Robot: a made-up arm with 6 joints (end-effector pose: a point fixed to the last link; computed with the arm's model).
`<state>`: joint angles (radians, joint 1 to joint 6).
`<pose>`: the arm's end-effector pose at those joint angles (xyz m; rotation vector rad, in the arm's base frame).
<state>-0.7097 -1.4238 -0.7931 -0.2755 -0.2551 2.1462</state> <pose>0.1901 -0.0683 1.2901 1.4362 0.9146 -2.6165</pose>
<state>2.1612 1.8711 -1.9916 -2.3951 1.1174 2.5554</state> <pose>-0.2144 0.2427 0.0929 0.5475 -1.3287 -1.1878</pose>
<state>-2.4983 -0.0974 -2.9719 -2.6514 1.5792 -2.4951</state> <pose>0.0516 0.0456 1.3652 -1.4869 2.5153 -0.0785</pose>
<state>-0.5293 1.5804 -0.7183 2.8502 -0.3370 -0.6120</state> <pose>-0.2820 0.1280 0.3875 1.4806 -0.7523 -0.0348</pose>
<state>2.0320 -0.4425 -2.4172 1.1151 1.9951 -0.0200</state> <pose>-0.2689 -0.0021 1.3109 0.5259 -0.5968 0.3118</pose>
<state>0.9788 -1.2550 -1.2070 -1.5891 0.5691 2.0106</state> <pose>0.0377 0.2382 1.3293 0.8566 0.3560 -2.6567</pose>
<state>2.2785 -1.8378 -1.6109 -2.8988 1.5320 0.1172</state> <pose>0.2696 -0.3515 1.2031 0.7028 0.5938 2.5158</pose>
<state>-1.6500 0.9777 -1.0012 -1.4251 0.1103 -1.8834</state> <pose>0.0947 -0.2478 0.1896 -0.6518 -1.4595 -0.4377</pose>
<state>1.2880 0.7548 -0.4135 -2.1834 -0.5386 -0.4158</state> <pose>-0.2132 -0.0321 0.3408 1.0164 -0.6024 0.9165</pose>
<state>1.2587 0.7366 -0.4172 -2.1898 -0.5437 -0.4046</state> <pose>-0.2110 -0.0189 0.3397 1.0142 -0.6280 0.8873</pose>
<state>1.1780 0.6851 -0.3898 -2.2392 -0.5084 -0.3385</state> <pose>-0.2038 -0.0046 0.3376 0.9655 -0.7051 0.8508</pose>
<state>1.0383 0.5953 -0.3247 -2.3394 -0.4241 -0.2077</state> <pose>-0.1900 0.0085 0.3334 0.8578 -0.8433 0.7990</pose>
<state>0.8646 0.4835 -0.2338 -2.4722 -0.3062 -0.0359</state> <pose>-0.1719 0.0172 0.3263 0.7081 -1.0182 0.7249</pose>
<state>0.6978 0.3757 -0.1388 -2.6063 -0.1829 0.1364</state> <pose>-0.1550 0.0205 0.3176 0.5544 -1.1869 0.6361</pose>
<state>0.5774 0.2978 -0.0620 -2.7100 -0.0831 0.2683</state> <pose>-0.1448 0.0194 0.3104 0.4385 -1.3088 0.5604</pose>
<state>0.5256 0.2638 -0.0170 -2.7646 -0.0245 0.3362</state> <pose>-0.1438 0.0151 0.3072 0.3848 -1.3645 0.5273</pose>
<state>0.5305 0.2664 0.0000 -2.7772 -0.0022 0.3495</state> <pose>-0.1498 0.0082 0.3077 0.3828 -1.3666 0.5381</pose>
